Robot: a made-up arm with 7 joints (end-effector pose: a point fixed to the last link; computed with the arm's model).
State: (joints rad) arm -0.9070 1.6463 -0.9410 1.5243 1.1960 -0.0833 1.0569
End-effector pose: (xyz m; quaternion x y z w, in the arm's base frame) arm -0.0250 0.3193 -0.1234 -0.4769 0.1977 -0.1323 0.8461
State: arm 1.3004 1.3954 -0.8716 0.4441 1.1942 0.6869 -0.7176
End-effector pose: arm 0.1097 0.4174 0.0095 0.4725 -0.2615 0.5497 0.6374
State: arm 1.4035 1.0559 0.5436 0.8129 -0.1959 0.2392 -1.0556
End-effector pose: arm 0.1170 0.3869 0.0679 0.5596 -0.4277 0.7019 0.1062
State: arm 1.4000 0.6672 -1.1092 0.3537 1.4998 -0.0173 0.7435
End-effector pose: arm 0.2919 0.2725 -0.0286 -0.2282 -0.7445 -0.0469 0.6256
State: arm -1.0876 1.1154 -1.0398 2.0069 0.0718 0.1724 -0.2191
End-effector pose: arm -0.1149 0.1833 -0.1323 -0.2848 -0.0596 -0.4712 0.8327
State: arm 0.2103 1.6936 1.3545 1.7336 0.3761 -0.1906 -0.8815
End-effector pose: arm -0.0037 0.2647 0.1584 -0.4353 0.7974 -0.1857 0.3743
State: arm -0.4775 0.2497 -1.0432 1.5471 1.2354 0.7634 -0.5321
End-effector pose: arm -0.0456 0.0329 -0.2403 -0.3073 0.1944 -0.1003 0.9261
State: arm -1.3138 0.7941 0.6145 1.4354 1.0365 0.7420 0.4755
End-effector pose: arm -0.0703 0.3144 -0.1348 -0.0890 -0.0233 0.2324 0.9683
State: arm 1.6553 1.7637 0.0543 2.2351 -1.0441 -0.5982 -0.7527
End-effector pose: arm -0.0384 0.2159 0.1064 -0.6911 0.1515 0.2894 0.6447
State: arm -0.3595 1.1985 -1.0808 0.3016 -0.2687 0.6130 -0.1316
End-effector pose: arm -0.0374 0.4011 -0.1546 0.4884 0.4845 -0.5674 0.4525
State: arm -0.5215 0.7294 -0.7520 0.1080 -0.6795 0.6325 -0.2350
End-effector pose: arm -0.1225 0.3201 -0.2352 0.3570 0.4621 -0.6744 0.4518
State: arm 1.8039 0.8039 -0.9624 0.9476 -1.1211 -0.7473 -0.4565
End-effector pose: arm 0.2452 0.2409 0.1245 -0.6110 0.5545 0.5476 0.1387
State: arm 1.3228 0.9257 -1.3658 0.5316 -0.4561 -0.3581 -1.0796
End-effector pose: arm 0.2480 0.3175 -0.0480 0.6842 -0.6174 -0.3564 0.1540
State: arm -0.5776 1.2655 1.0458 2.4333 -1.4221 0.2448 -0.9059
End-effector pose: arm 0.0619 0.2182 0.0120 -0.7138 0.4319 0.2169 0.5069
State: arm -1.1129 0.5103 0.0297 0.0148 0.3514 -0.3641 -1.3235
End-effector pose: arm -0.2707 0.2665 -0.1357 0.7961 0.2143 -0.2074 0.5265
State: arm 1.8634 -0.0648 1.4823 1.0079 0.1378 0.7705 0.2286
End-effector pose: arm 0.2739 0.1956 0.0934 -0.5899 -0.6692 0.3603 0.2728
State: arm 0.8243 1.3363 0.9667 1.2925 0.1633 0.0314 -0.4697
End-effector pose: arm 0.0150 0.3620 0.0895 -0.5558 0.7154 -0.4209 0.0472
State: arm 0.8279 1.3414 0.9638 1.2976 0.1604 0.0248 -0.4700
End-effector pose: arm 0.0139 0.3611 0.0909 -0.5582 0.7158 -0.4161 0.0539
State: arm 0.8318 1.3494 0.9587 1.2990 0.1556 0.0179 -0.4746
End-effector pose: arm 0.0126 0.3604 0.0926 -0.5621 0.7143 -0.4124 0.0609
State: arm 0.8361 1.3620 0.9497 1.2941 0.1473 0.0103 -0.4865
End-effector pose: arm 0.0111 0.3602 0.0949 -0.5686 0.7097 -0.4103 0.0683
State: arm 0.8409 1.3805 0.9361 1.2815 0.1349 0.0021 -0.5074
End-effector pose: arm 0.0091 0.3605 0.0979 -0.5782 0.7011 -0.4102 0.0765
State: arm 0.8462 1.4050 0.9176 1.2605 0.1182 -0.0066 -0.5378
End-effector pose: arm 0.0066 0.3614 0.1016 -0.5911 0.6880 -0.4122 0.0855
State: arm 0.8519 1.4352 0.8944 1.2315 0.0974 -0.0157 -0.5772
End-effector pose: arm 0.0037 0.3627 0.1058 -0.6070 0.6705 -0.4158 0.0955
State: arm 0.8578 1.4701 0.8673 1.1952 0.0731 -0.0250 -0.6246
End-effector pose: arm 0.0002 0.3646 0.1104 -0.6255 0.6484 -0.4206 0.1067
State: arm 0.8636 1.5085 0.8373 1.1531 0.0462 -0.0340 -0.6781
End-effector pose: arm -0.0038 0.3667 0.1152 -0.6458 0.6224 -0.4259 0.1191
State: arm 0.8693 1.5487 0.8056 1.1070 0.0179 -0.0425 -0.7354
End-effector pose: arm -0.0083 0.3691 0.1198 -0.6668 0.5933 -0.4311 0.1324
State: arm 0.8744 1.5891 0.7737 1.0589 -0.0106 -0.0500 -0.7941
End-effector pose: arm -0.0132 0.3715 0.1241 -0.6877 0.5621 -0.4356 0.1464
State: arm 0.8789 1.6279 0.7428 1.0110 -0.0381 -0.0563 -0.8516
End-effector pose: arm -0.0183 0.3738 0.1278 -0.7074 0.5301 -0.4391 0.1603
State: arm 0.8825 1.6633 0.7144 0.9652 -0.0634 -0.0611 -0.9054
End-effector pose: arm -0.0232 0.3760 0.1309 -0.7251 0.4991 -0.4417 0.1735
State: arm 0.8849 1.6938 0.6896 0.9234 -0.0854 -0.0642 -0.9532
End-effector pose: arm -0.0277 0.3780 0.1332 -0.7401 0.4705 -0.4436 0.1848
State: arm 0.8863 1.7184 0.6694 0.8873 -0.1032 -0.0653 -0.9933
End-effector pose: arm -0.0315 0.3797 0.1348 -0.7521 0.4456 -0.4453 0.1936
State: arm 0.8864 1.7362 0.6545 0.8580 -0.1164 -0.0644 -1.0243
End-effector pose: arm -0.0343 0.3813 0.1357 -0.7610 0.4256 -0.4472 0.1993
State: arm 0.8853 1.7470 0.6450 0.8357 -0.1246 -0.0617 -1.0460
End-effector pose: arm -0.0360 0.3827 0.1358 -0.7669 0.4111 -0.4497 0.2015
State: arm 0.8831 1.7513 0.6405 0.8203 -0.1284 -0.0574 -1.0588
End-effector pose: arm -0.0364 0.3840 0.1354 -0.7703 0.4018 -0.4529 0.2004
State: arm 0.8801 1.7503 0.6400 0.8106 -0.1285 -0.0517 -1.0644
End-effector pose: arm -0.0360 0.3852 0.1345 -0.7715 0.3968 -0.4569 0.1964
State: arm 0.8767 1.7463 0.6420 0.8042 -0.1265 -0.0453 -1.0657
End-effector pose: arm -0.0349 0.3863 0.1334 -0.7716 0.3944 -0.4612 0.1908
